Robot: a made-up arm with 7 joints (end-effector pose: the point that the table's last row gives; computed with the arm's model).
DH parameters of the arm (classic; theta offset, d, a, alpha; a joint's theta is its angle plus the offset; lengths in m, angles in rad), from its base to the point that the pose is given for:
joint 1: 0 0.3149 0 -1.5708
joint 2: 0 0 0 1.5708
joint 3: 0 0.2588 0.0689 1.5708
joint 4: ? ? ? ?
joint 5: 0 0.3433 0 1.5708
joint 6: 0 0 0.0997 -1.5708
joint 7: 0 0.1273 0 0
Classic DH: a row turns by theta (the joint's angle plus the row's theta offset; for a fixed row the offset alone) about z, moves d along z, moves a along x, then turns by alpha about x.
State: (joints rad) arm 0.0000 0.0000 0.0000 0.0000 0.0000 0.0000 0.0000
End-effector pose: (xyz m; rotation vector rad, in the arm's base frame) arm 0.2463 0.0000 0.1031 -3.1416 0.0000 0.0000
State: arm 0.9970 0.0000 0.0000 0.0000 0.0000 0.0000 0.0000
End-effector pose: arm 0.1337 0.2069 0.1031 -2.7593 -1.5020 0.0000
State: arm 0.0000 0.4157 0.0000 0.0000 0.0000 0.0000 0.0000
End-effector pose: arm 0.1398 0.0000 0.0217 -3.0740 0.0000 0.6483
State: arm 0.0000 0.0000 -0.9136 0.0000 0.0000 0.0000 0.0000
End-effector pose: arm 0.1505 -0.1950 0.1031 -2.8195 1.3857 0.0000
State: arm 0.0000 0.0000 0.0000 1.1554 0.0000 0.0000 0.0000
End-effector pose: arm 0.5711 0.0000 0.5461 -2.6318 0.0000 -1.7156
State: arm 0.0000 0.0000 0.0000 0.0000 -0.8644 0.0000 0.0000
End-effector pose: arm 0.2113 0.0758 0.1031 -2.8527 -1.3159 0.0000
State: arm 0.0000 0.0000 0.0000 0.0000 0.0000 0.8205 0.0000
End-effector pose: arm 0.1215 0.0000 0.0707 -2.8809 0.0000 1.2530
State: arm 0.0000 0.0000 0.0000 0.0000 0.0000 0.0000 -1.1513
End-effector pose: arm 0.2463 0.0000 0.1031 -2.6353 -1.7102 0.0000
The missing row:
joint 4: 0 0 0.0777 1.5708
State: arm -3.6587 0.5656 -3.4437 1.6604 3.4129 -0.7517 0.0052
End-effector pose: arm 0.1739 -0.2033 0.7303 0.7556 1.4548 -0.1493
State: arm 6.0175 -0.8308 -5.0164 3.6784 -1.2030 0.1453 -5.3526
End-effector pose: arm -0.6026 -0.0798 0.6205 1.1315 -0.1449 -1.9597
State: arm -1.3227 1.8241 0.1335 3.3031 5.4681 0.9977 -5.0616
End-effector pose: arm 0.1355 -0.7184 0.1737 0.9547 -2.2121 0.5333
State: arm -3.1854 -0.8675 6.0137 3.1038 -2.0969 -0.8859 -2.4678
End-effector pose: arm 0.3788 -0.1287 0.7974 0.5504 -0.2602 1.1252
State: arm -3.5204 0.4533 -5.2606 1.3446 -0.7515 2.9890 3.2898
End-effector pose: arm -0.3432 -0.0881 0.3961 -1.4267 -0.2744 -1.5615
